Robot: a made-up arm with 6 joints. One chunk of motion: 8 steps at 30 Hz.
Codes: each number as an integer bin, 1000 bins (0 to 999) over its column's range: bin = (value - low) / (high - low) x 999, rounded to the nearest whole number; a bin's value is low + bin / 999 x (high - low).
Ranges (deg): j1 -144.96..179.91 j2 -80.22..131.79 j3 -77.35..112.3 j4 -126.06..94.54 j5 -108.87..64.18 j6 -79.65..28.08
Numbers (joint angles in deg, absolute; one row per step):
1: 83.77 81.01 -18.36 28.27 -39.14 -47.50
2: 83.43 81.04 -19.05 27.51 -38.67 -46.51
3: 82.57 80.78 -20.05 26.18 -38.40 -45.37
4: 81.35 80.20 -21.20 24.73 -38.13 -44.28
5: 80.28 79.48 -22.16 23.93 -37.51 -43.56
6: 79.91 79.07 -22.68 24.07 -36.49 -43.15
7: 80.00 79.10 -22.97 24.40 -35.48 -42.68
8: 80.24 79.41 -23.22 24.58 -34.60 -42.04
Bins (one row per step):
1: 703 760 311 699 403 298
2: 702 760 307 695 405 307
3: 700 759 302 689 407 318
4: 696 756 296 683 408 328
5: 693 753 291 679 412 335
6: 691 751 288 680 418 338
7: 692 751 286 681 424 343
8: 693 752 285 682 429 349

